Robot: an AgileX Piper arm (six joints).
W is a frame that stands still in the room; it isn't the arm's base.
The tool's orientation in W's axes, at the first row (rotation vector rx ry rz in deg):
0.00, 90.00, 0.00
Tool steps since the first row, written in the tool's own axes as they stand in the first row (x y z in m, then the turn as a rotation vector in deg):
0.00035, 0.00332, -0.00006, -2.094, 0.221, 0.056
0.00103, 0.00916, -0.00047, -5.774, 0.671, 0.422
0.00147, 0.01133, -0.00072, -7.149, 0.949, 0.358
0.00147, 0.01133, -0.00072, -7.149, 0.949, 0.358
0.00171, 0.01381, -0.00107, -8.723, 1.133, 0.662
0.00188, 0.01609, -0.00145, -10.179, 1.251, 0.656
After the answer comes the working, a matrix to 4 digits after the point.
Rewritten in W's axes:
-0.00006, 0.00332, -0.00035, 0.056, 0.221, 2.094
-0.00047, 0.00916, -0.00103, 0.422, 0.671, 5.774
-0.00072, 0.01133, -0.00147, 0.358, 0.949, 7.149
-0.00072, 0.01133, -0.00147, 0.358, 0.949, 7.149
-0.00107, 0.01381, -0.00171, 0.662, 1.133, 8.723
-0.00145, 0.01609, -0.00188, 0.656, 1.251, 10.179

The tool's axes in the first row as the columns of a matrix, in W's axes (rounded; the answer above uses it unrounded):
0.0000, 0.0000, 1.0000
0.0000, 1.0000, 0.0000
-1.0000, 0.0000, 0.0000

